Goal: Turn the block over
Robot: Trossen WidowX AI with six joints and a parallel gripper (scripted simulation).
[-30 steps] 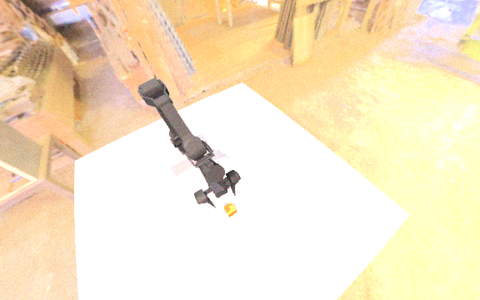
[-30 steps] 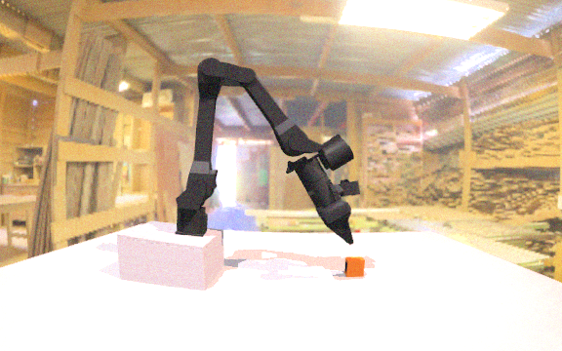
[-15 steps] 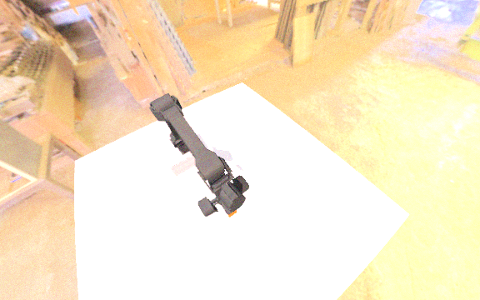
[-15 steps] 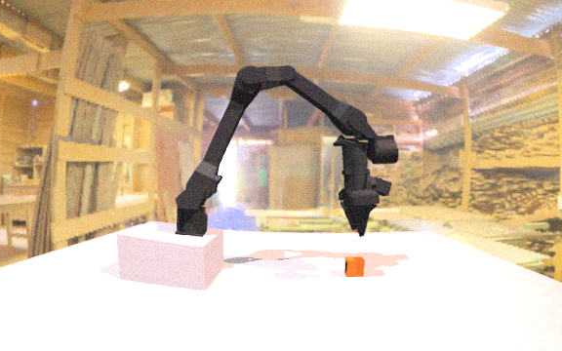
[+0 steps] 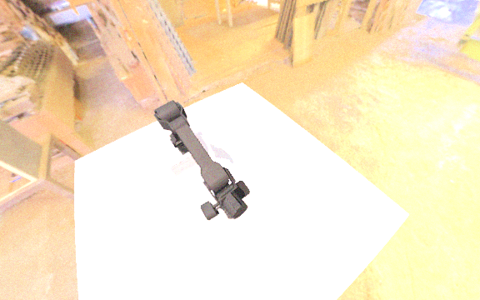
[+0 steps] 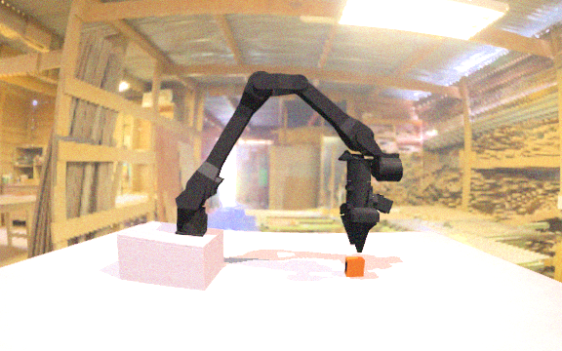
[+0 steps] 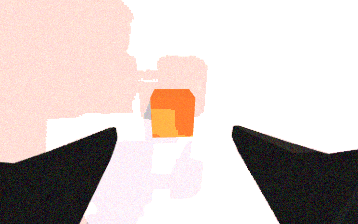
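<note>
The orange block is 1 cm behind my gripper tip and 5 cm below it.
</note>
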